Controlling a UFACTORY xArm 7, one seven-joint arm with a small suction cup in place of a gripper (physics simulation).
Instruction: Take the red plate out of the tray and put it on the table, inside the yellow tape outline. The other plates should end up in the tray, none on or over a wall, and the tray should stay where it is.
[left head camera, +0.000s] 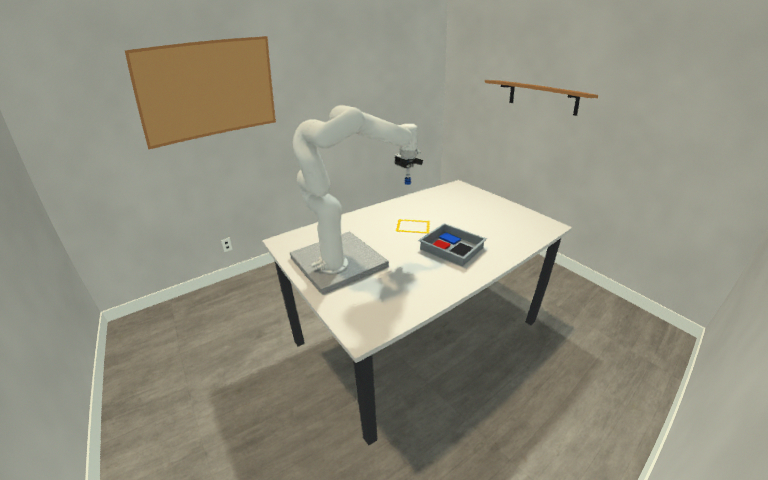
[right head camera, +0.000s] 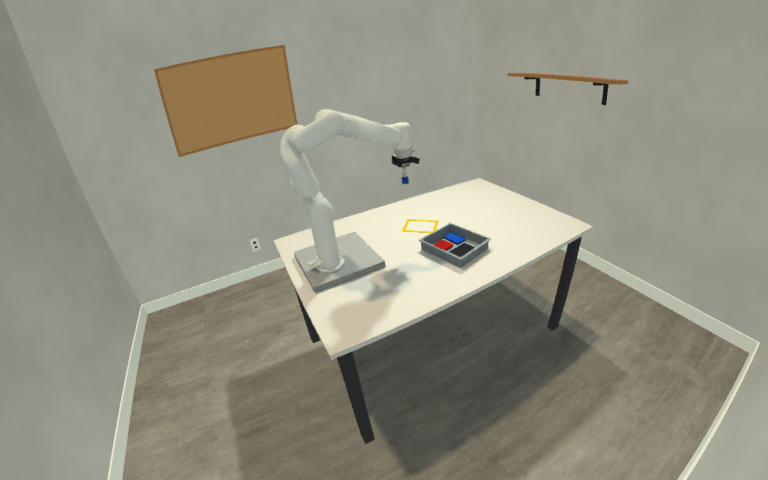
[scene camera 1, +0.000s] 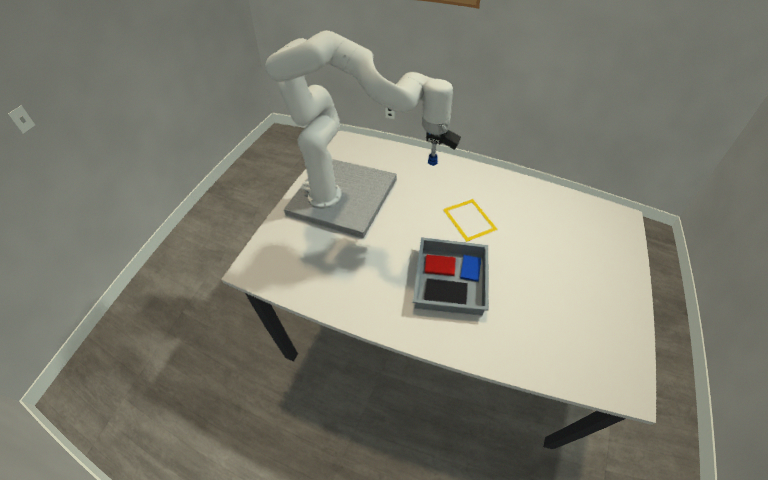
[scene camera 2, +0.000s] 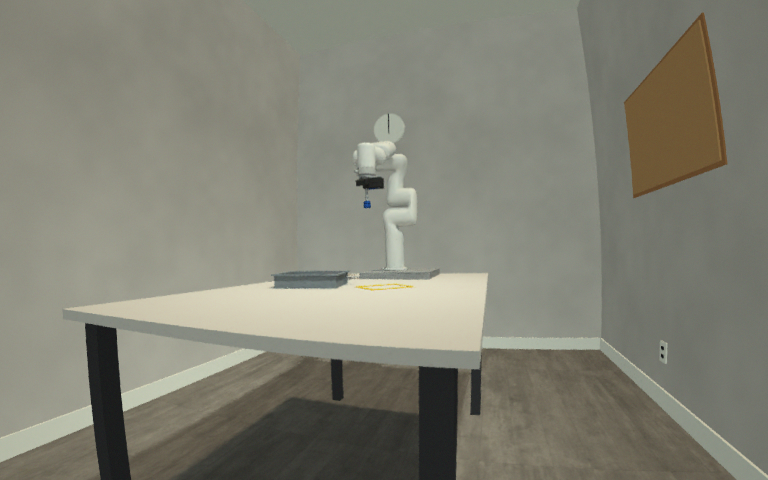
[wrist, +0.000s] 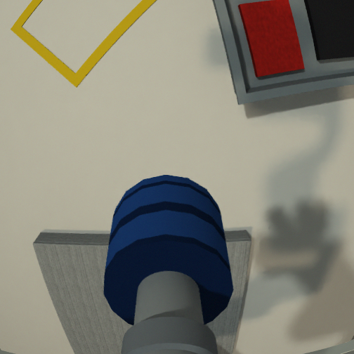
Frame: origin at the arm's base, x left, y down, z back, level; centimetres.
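Seen in the pictures: hand, its tool point: (left head camera: 407, 183) (right head camera: 405, 182) (scene camera 1: 432, 162) (scene camera 2: 367, 207); arm's base, origin of its link: (left head camera: 333, 265) (right head camera: 330, 264) (scene camera 1: 324, 195) (scene camera 2: 395, 269).
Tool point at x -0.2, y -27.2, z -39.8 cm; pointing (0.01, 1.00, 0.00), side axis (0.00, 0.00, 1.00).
Observation:
Offsets run from my tool point to a thing's top centre. Level surfaces: height alone.
The red plate @(dz -9.0, dx -13.3, dy +29.1 cm) (left head camera: 441, 244) (right head camera: 443, 245) (scene camera 1: 440, 264) (wrist: 272, 39) lies flat in the grey tray @(dz -14.0, dx -17.4, dy +25.4 cm) (left head camera: 441, 256) (right head camera: 440, 257) (scene camera 1: 450, 309) (scene camera 2: 310, 280) (wrist: 231, 60). The blue plate @(dz -18.9, dx -11.0, dy +29.0 cm) (left head camera: 450, 238) (right head camera: 454, 238) (scene camera 1: 470, 267) and the black plate @(dz -13.8, dx -23.2, dy +29.0 cm) (left head camera: 461, 249) (right head camera: 462, 249) (scene camera 1: 446, 291) (wrist: 334, 30) also lie flat in it, apart from each other. The yellow tape outline (left head camera: 397, 226) (right head camera: 404, 226) (scene camera 1: 456, 225) (scene camera 2: 385, 289) (wrist: 47, 56) is on the table beside the tray. My suction cup (left head camera: 407, 181) (right head camera: 404, 180) (scene camera 1: 432, 160) (scene camera 2: 367, 204) (wrist: 166, 200) hangs high above the table with no plate on it, so it is open.
The arm stands on a grey base slab (left head camera: 362, 266) (right head camera: 362, 263) (scene camera 1: 373, 198) (scene camera 2: 396, 275) (wrist: 60, 280) on the white table @(dy +30.3 cm) (left head camera: 509, 226) (right head camera: 526, 226) (scene camera 1: 566, 311) (scene camera 2: 283, 316). The tray's raised walls surround the plates. A wall shelf (left head camera: 538, 88) (right head camera: 566, 77) is beyond the table.

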